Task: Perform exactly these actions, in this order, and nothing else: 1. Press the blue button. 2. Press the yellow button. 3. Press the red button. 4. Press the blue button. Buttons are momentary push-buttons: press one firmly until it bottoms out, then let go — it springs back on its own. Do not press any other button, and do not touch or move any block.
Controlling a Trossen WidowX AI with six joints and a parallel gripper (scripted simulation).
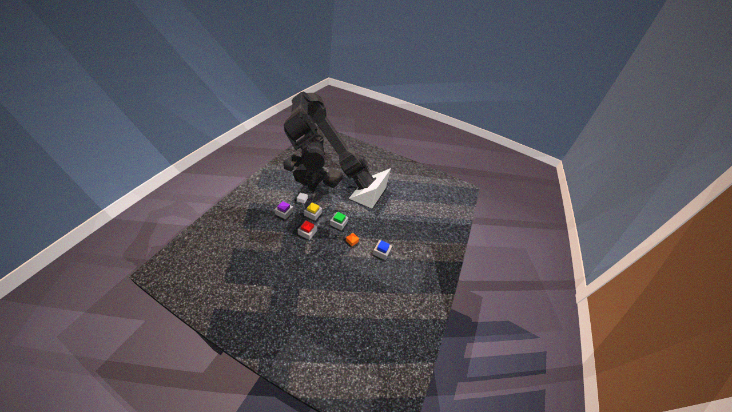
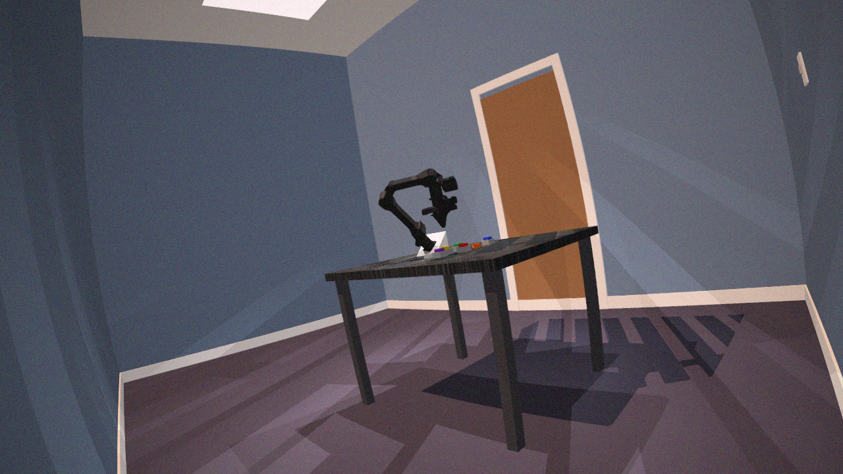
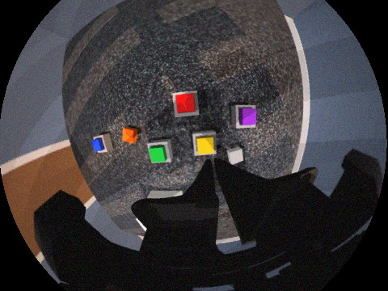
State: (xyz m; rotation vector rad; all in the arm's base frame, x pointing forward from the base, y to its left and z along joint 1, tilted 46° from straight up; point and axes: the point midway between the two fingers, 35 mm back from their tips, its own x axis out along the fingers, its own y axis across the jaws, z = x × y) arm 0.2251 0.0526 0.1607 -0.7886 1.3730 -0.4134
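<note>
The red button lies 9 cm below my gripper tip, 7 cm ahead of it and 4 cm to the left of it. The rest, counted from my gripper tip: purple button: 9 cm to the right, 9 cm below, 5 cm ahead; green button: 10 cm to the left, 9 cm below, 4 cm behind; yellow button: 9 cm below, 1 cm behind.
</note>
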